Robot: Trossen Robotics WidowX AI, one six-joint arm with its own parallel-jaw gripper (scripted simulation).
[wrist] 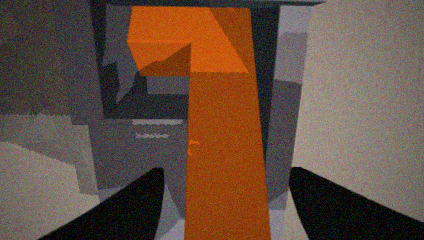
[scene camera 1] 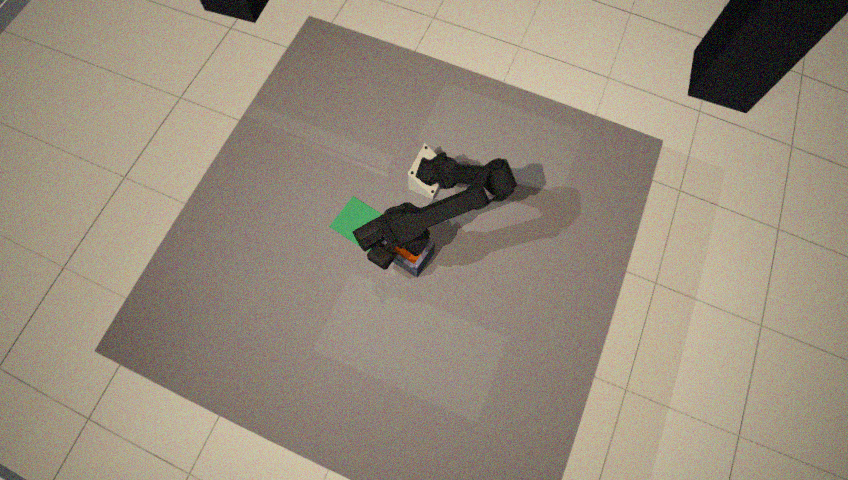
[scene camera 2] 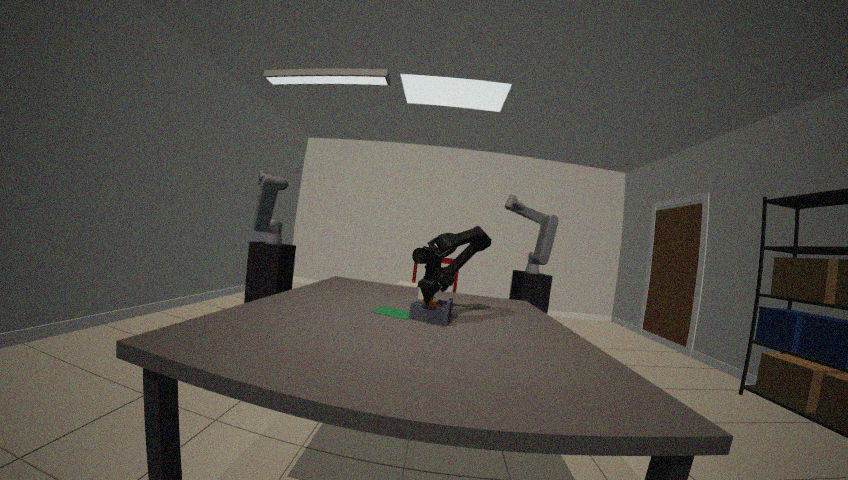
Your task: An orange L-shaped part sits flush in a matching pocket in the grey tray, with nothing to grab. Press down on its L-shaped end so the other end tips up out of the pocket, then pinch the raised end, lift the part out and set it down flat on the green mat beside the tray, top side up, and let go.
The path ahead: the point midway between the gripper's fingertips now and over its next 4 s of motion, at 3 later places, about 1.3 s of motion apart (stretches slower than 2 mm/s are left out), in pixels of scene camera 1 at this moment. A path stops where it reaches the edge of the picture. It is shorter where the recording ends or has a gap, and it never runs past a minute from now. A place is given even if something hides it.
My gripper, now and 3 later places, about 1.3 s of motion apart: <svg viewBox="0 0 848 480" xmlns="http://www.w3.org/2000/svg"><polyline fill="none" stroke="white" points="397,245 396,239 387,228 349,200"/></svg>
